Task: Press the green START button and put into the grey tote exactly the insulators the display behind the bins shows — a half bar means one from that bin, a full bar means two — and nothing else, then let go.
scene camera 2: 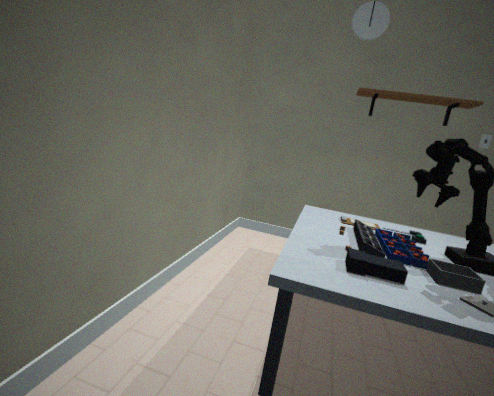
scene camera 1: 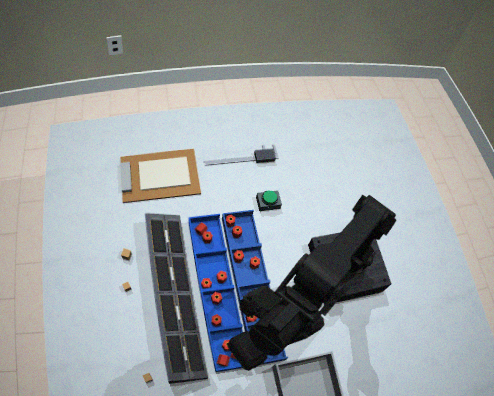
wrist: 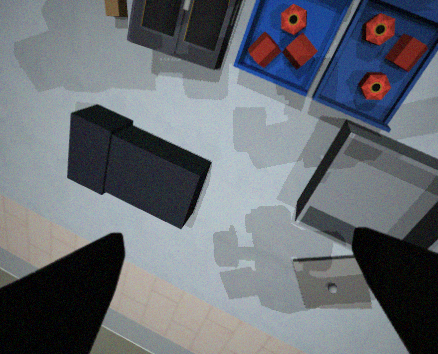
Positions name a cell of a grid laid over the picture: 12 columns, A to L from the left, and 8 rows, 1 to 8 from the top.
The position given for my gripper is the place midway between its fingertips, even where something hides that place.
My gripper (scene camera 1: G8) is open, holding nothing. Also in view: a grey tote (scene camera 2: K6), a dark box (wrist: C4) and a dark display panel (scene camera 1: E8).
My gripper is seen too in scene camera 2 (scene camera 2: K5) and in the wrist view (wrist: G6). The grey tote also shows in the wrist view (wrist: K5). The dark display panel is seen too in the wrist view (wrist: E2).
